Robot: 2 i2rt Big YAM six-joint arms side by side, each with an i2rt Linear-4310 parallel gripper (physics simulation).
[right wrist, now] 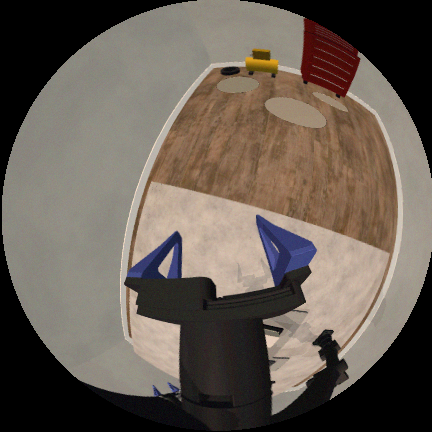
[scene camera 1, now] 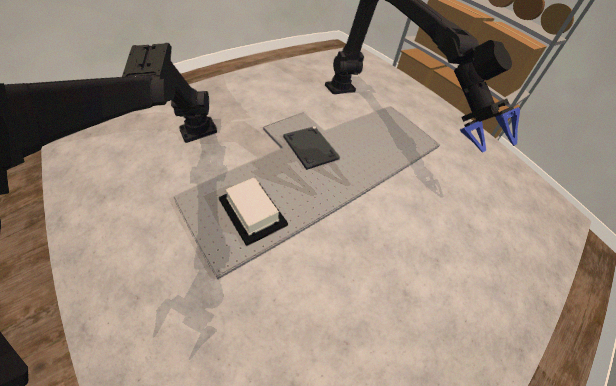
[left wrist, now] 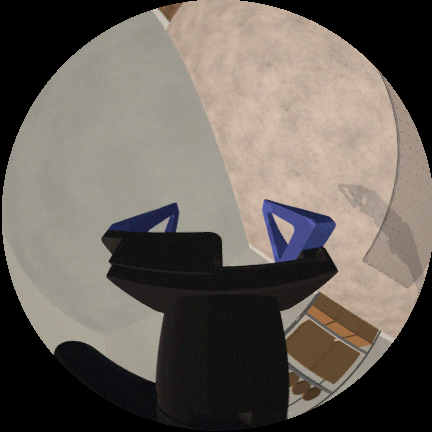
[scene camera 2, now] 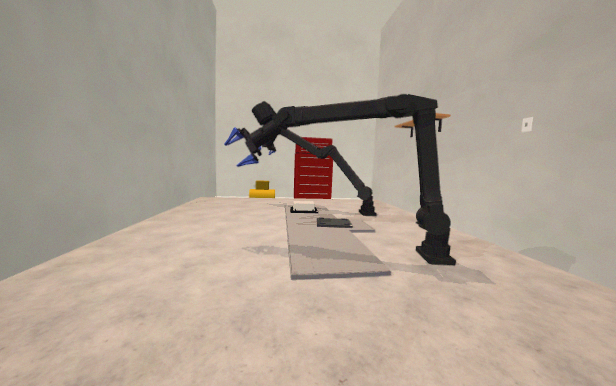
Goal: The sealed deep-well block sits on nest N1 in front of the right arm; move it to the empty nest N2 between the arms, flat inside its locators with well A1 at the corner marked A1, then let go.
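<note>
The pale sealed block sits flat on black nest N1. Dark nest N2 stands empty beside it, with raised corner locators and a small white mark near its far corner. Lettering and well A1 cannot be made out. My left gripper is open and empty, high and away from both nests. My right gripper is open and empty, raised well clear of the block. It is outside scene camera 1's picture and mostly hidden behind the left arm in scene camera 2.
Both nests stand on a thin perforated plate on the mottled table top. A smaller plate adjoins it behind N2. A shelf with boxes stands at the back right. A red cabinet stands in the background.
</note>
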